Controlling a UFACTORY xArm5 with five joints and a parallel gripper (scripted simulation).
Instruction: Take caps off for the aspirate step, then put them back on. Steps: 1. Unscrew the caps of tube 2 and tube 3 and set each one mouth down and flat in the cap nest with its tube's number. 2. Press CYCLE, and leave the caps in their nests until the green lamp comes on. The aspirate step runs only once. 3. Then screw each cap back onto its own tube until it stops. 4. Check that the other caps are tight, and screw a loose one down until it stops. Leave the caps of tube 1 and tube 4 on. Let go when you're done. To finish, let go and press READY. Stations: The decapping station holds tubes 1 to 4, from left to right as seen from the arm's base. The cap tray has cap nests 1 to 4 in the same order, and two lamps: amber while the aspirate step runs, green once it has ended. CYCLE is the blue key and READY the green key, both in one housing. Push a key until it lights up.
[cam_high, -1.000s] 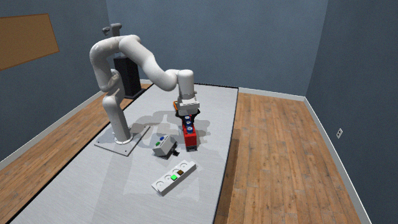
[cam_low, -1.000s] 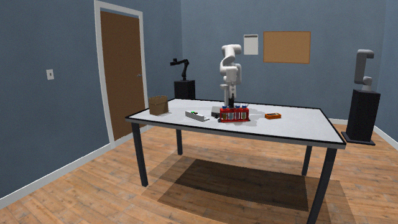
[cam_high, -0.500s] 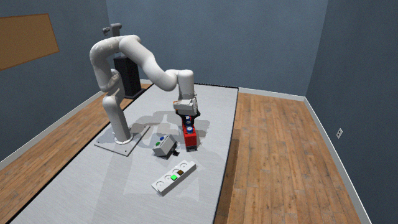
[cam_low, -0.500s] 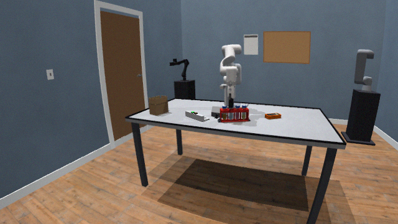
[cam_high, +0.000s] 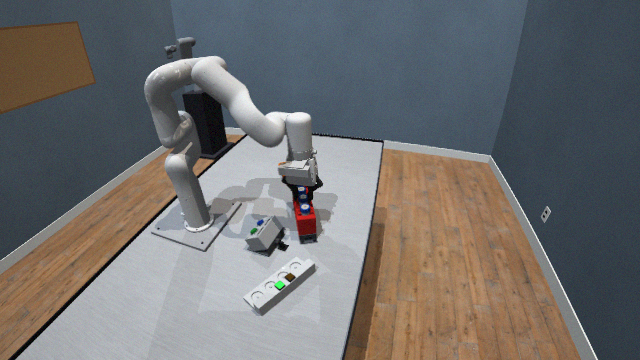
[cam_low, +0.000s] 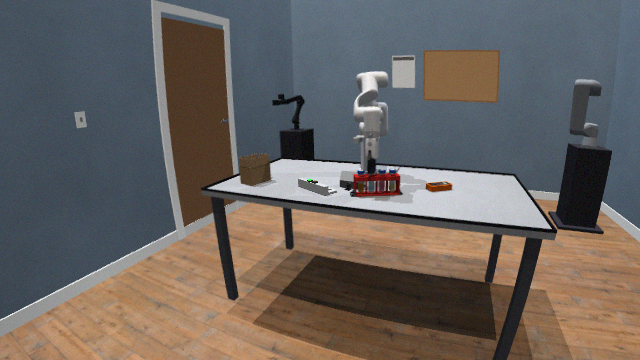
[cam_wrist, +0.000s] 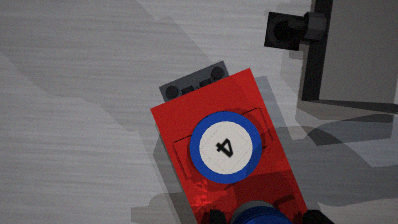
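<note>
The blue-rimmed cap is 50 mm to the left of my hand, 20 mm below it and 20 mm behind it. The rest, counted from my hand: grey key housing: 130 mm to the right, 100 mm behind, 80 mm below; blue key: 120 mm behind, 110 mm to the right, 60 mm below; green key: 160 mm to the right, 120 mm behind, 60 mm below.
</note>
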